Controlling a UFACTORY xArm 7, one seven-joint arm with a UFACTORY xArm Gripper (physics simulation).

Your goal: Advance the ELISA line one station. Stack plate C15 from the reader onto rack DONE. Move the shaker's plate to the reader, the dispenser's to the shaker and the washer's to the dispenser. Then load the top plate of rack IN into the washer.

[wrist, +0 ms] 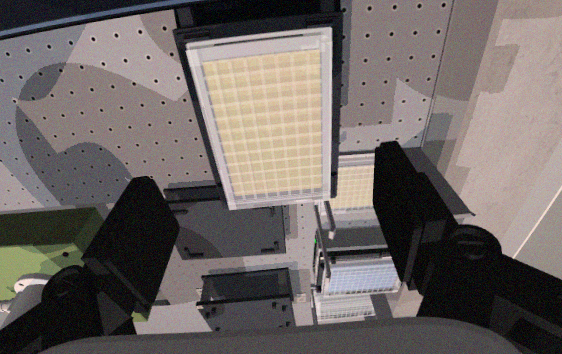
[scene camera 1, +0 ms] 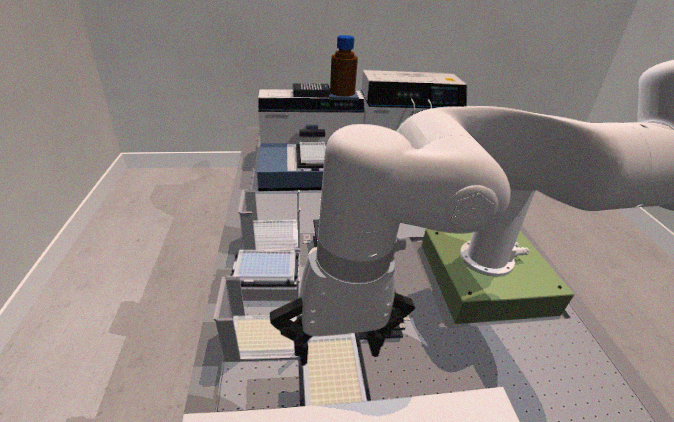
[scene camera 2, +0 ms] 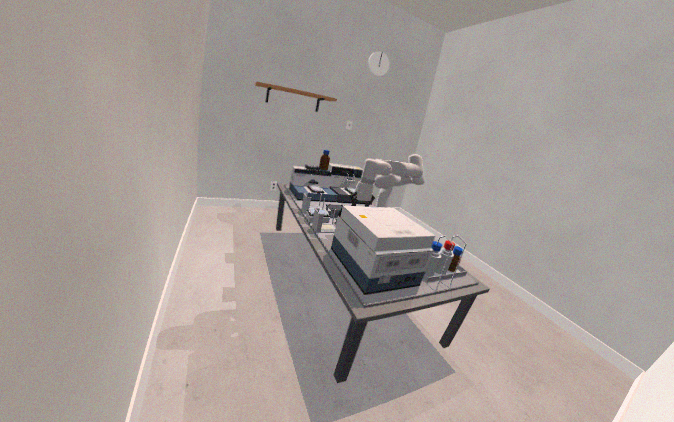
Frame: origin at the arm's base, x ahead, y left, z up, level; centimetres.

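Seen in the pictures: gripper, fingertip midpoint: (wrist: pixel 266 188) (scene camera 1: pixel 338 351); arm's base at its link origin: (scene camera 1: pixel 486 258).
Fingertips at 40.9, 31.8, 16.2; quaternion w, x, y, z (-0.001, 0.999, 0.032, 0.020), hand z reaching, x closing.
Note:
Pixels of each thing's top centre, then the offset from my fingertips to it, as dx, dy, dz. "pt": a spot on its surface instead.
- plate with yellow wells, top centre: (wrist: pixel 270 138) (scene camera 1: pixel 333 369) +0.0, -2.3, -8.0
- big white-and-blue box at its top centre: (scene camera 2: pixel 386 219) +0.4, +26.2, +5.6
- yellow plate at its top centre: (wrist: pixel 367 189) (scene camera 1: pixel 263 332) (scene camera 2: pixel 324 226) +11.2, -17.9, -19.2
- blue plate at its top centre: (wrist: pixel 365 281) (scene camera 1: pixel 265 262) +10.9, -32.5, -14.5
- pale plate at its top centre: (scene camera 1: pixel 313 150) -3.3, -80.5, -11.8
- blue-based instrument at a spot on its surface: (scene camera 1: pixel 272 167) pt +9.9, -74.9, -14.6
- brown bottle at a spot on its surface: (scene camera 1: pixel 344 72) (scene camera 2: pixel 326 162) pt -13.7, -93.8, +9.5
A plate with yellow wells (scene camera 1: pixel 335 370) (wrist: pixel 270 125) lies flat on the dark tray that sticks out of the big white-and-blue box (scene camera 1: pixel 450 402) (scene camera 2: pixel 385 222). My gripper (scene camera 1: pixel 340 354) (wrist: pixel 266 188) is open and empty. It is above the table at the plate's far end, its fingers apart on both sides and not touching it. Another yellow plate (scene camera 1: pixel 265 337) (wrist: pixel 352 187) sits by a grey upright wall. Behind it are a blue plate (scene camera 1: pixel 266 265) (wrist: pixel 362 277) and clear plates (scene camera 1: pixel 275 234) (wrist: pixel 345 306). A pale plate (scene camera 1: pixel 312 152) sits on the blue-based instrument (scene camera 1: pixel 272 167). The plate labels are not readable.
Two dark low holders (wrist: pixel 235 227) (wrist: pixel 250 295) lie below and behind the gripper. The green arm base (scene camera 1: pixel 500 282) (wrist: pixel 40 257) is at the right in scene camera 1. A brown bottle (scene camera 1: pixel 344 72) (scene camera 2: pixel 325 161) and a second instrument (scene camera 1: pixel 415 87) stand at the back. My arm hides part of the back right.

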